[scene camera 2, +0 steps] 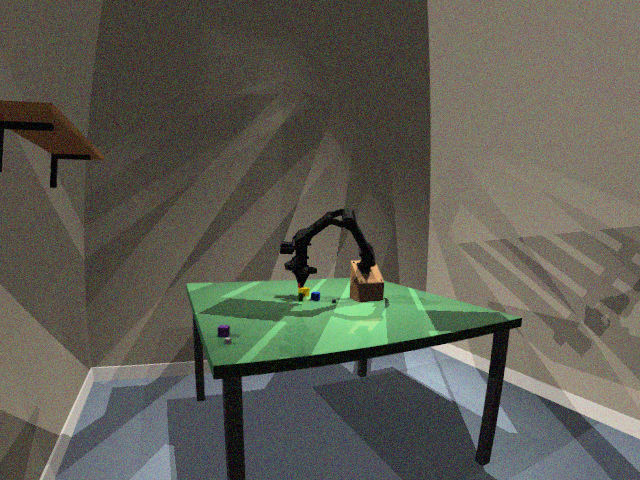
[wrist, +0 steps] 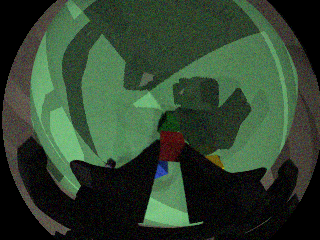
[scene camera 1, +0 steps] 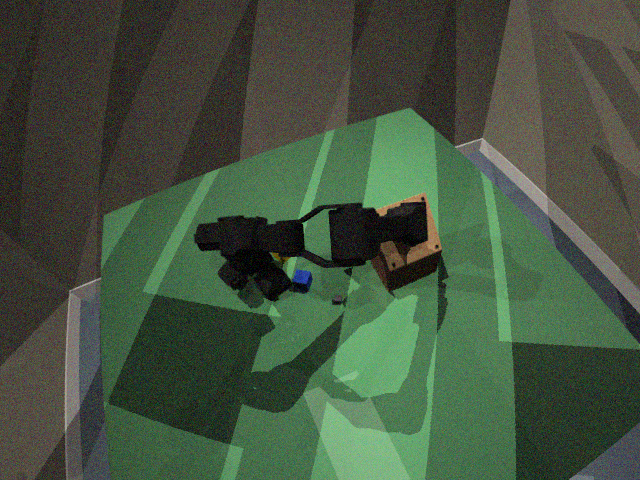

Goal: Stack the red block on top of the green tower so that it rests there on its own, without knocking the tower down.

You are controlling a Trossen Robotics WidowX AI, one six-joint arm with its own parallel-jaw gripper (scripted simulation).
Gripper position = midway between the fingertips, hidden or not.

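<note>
You've got the gripper (scene camera 1: 267, 282), which is at (wrist: 170, 144) in the wrist view as well, and it's holding a red block.
</note>
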